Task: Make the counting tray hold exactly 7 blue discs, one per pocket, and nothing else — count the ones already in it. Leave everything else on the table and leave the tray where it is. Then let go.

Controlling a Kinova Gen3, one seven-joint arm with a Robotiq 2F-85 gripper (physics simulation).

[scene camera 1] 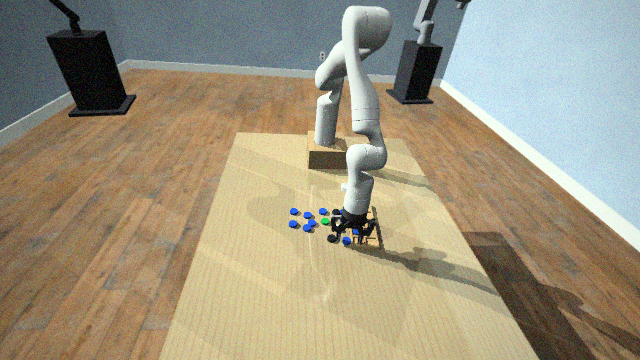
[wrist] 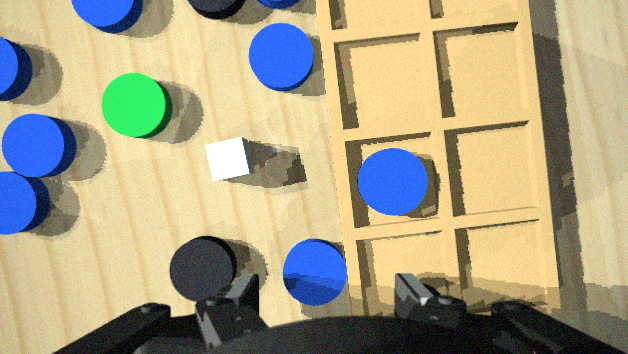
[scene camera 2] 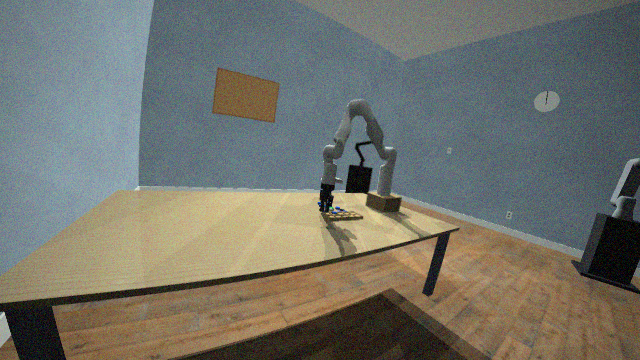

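The wooden counting tray (scene camera 1: pixel 378 235) (scene camera 2: pixel 350 218) (wrist: pixel 539 150) has one blue disc (scene camera 1: pixel 355 231) (wrist: pixel 392 181) in a left-column pocket. The other pockets showing in the wrist view hold no disc; the tray's far end is cut off there. My gripper (scene camera 1: pixel 350 237) (scene camera 2: pixel 325 210) (wrist: pixel 326 296) is open and low, its fingers on either side of a blue disc (scene camera 1: pixel 346 241) (wrist: pixel 315 272) beside the tray's left wall. The left finger is close to a black disc (scene camera 1: pixel 331 238) (wrist: pixel 202 269). Another blue disc (wrist: pixel 281 56) lies near the tray. Several more blue discs lie farther left.
A green disc (scene camera 1: pixel 325 221) (wrist: pixel 133 105) and a white cube (wrist: pixel 227 160) lie left of the tray. A second black disc (scene camera 1: pixel 336 212) (wrist: pixel 216 5) lies at the top of the wrist view, beside a partly visible blue disc (wrist: pixel 278 2). The arm's wooden base block (scene camera 1: pixel 326 159) (scene camera 2: pixel 383 202) stands behind.
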